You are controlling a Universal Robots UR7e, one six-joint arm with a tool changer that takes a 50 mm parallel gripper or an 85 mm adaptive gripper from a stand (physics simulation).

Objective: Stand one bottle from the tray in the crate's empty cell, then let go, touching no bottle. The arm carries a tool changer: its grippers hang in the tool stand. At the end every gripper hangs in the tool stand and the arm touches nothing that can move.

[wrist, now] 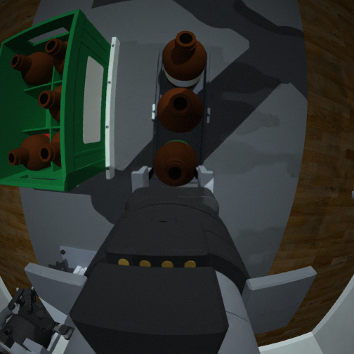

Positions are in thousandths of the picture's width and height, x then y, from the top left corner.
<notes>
I see a cream-labelled bottle (518,165), a brown bottle (490,462), a brown bottle (103,194) and a white rail (323,145).
</notes>
